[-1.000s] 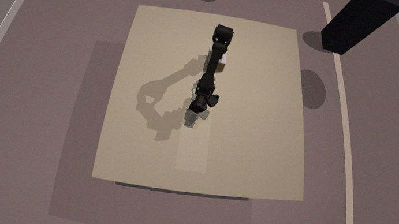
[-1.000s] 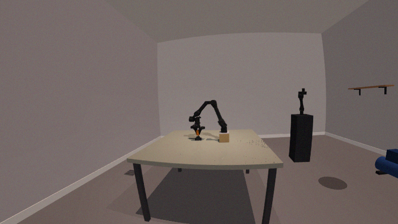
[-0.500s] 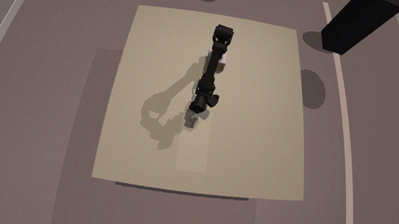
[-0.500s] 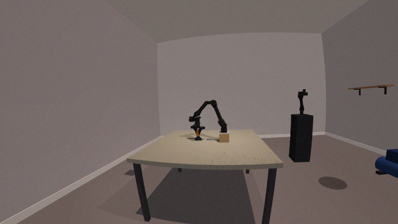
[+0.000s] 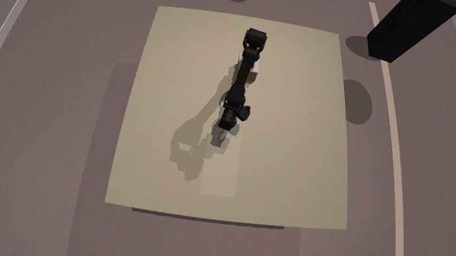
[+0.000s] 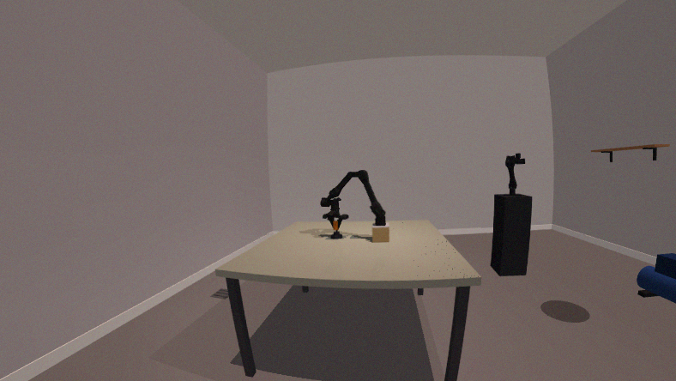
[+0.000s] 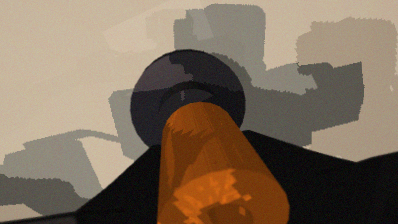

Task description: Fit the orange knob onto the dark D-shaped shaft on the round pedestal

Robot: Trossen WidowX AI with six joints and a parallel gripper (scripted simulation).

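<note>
My gripper tip is now 20 mm below the orange knob. The rest, counted from my gripper tip: round pedestal 40 mm below.
</note>
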